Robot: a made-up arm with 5 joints.
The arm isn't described. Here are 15 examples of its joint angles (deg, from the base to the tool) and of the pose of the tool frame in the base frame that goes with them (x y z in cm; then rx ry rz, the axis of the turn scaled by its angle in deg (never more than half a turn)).
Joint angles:
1: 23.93 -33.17 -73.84 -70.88 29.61
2: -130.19 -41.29 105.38 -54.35 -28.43
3: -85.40 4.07 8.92 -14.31 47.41
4: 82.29 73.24 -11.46 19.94 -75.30
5: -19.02 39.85 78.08 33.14 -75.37
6: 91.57 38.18 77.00 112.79 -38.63
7: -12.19 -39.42 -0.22 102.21 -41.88
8: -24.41 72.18 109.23 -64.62 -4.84
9: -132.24 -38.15 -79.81 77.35 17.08
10: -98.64 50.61 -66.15 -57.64 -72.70
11: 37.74 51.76 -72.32 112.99 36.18
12: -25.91 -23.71 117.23 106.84 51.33
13: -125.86 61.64 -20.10 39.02 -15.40
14: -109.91 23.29 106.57 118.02 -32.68
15: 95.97 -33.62 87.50 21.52 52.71
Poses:
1: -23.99 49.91 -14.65 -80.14 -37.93 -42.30
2: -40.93 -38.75 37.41 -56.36 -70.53 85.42
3: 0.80 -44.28 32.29 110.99 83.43 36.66
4: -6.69 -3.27 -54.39 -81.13 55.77 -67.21
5: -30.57 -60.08 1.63 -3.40 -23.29 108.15
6: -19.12 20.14 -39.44 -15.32 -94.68 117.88
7: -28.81 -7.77 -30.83 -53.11 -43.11 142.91
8: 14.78 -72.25 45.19 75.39 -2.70 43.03
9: -34.11 -17.91 32.12 -35.93 -122.31 -68.94
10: -7.73 9.31 78.50 63.30 81.17 -27.58
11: 0.91 -57.36 -10.98 40.17 54.20 -75.07
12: -7.81 -19.46 2.10 26.93 72.46 4.40
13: 3.85 16.00 68.07 101.77 97.59 21.63
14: -34.65 -5.56 72.83 83.54 -149.68 -30.80
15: -28.97 27.71 -11.10 -141.04 68.90 -45.62
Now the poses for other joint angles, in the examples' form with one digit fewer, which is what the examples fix.
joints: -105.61 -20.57 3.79 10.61 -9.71
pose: -27.7 -31.9 44.3 26.5 66.0 85.0
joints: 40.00 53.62 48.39 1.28 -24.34
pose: -2.4 -39.4 -27.7 121.6 -19.7 121.8
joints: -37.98 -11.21 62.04 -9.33 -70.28
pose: -39.7 -23.6 -10.8 -4.6 -50.1 50.9
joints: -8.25 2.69 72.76 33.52 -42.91
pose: -43.3 -33.5 -10.2 14.2 -25.8 87.0
